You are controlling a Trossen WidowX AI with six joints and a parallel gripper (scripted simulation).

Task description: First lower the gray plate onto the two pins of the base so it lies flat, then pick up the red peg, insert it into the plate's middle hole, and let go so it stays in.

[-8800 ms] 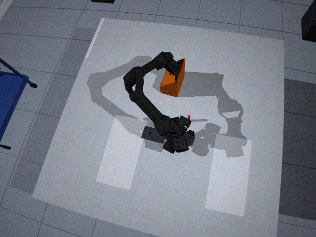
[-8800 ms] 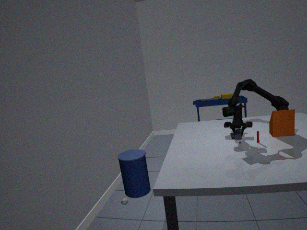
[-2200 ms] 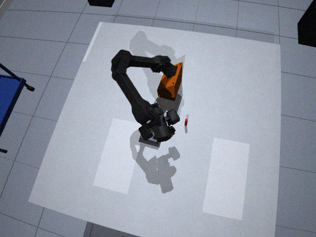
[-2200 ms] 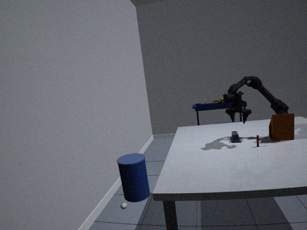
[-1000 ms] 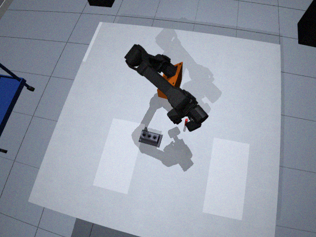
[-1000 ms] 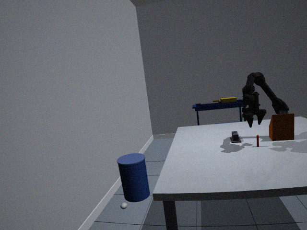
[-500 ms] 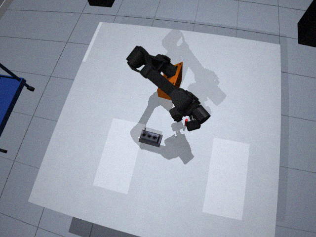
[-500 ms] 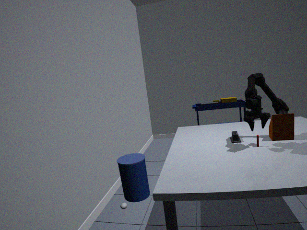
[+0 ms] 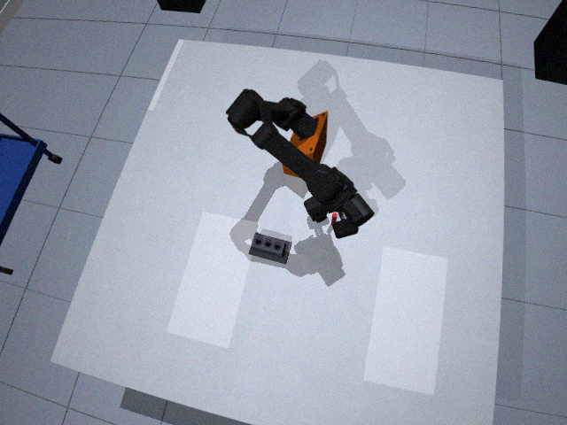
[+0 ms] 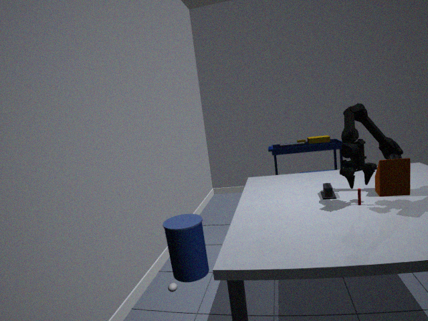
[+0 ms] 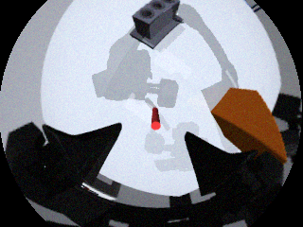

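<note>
Now: gripper tip 5 cm above the red peg. Round my gripper tip: gray plate 12 cm ahead, 18 cm to the right, 5 cm below; dark base 12 cm ahead, 18 cm to the right, 8 cm below.
</note>
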